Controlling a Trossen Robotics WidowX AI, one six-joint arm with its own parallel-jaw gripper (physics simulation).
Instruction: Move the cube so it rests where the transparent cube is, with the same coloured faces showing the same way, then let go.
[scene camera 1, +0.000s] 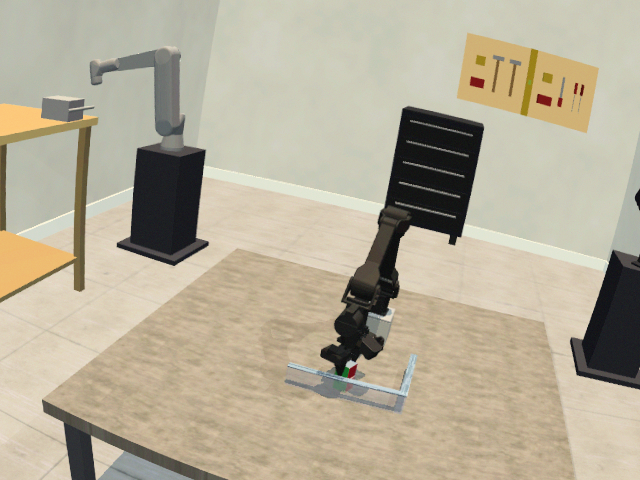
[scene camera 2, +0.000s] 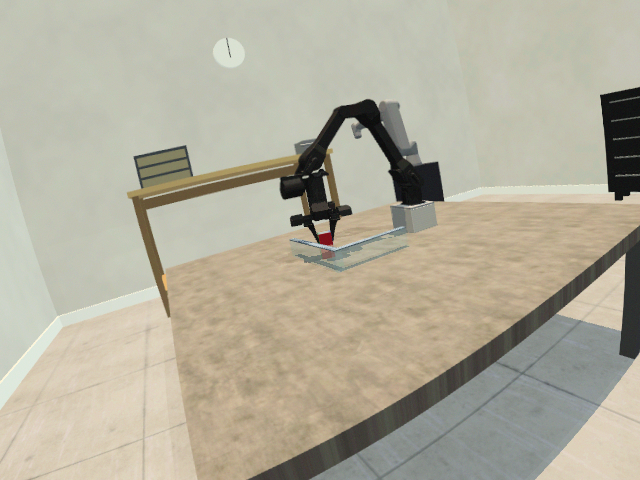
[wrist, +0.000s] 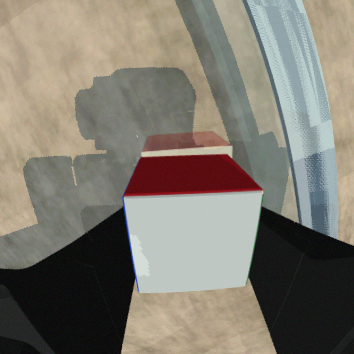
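Where they show: gripper, between the fingertips: (scene camera 1: 343, 373) (scene camera 2: 325, 242) (wrist: 185, 206); arm's base, origin of its link: (scene camera 1: 377, 310) (scene camera 2: 413, 203).
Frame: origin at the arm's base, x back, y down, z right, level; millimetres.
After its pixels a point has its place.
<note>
The solid cube (scene camera 1: 352, 370) {x -363, y 25, z -19 mm} (scene camera 2: 325, 239) {x -363, y 30, z -19 mm} (wrist: 192, 240) {x -356, y 11, z -4 mm} is held upright, white face up. A red side shows in all three views, a green side in scene camera 1, and thin blue and green edges in the wrist view. My gripper (scene camera 1: 347, 367) {x -355, y 45, z 3 mm} (scene camera 2: 325, 240) {x -355, y 45, z 3 mm} (wrist: 185, 206) {x -355, y 45, z 3 mm} points down and is shut on it, with fingers on the blue and green sides. The transparent cube (scene camera 1: 339, 384) (scene camera 2: 327, 254) {x -414, y 45, z -135 mm} (wrist: 187, 142) is directly below, separated by a small gap. Its pale red side faces the same way, and its edges look nearly parallel. Most of its top is hidden in the wrist view.
A low clear L-shaped wall (scene camera 1: 372, 388) {x -415, y 31, z -88 mm} (scene camera 2: 369, 240) {x -302, y 33, z -174 mm} (wrist: 302, 110) {x -407, y 30, z -26 mm} stands on the table (scene camera 1: 206, 413) {x -664, y 90, z 253 mm} (scene camera 2: 361, 335) {x -539, y 90, z -510 mm}. One long side runs close beside the transparent cube. The arm's white base block (scene camera 1: 379, 326) {x -58, y 26, z -25 mm} (scene camera 2: 421, 217) {x -15, y 45, z -53 mm} stands behind.
</note>
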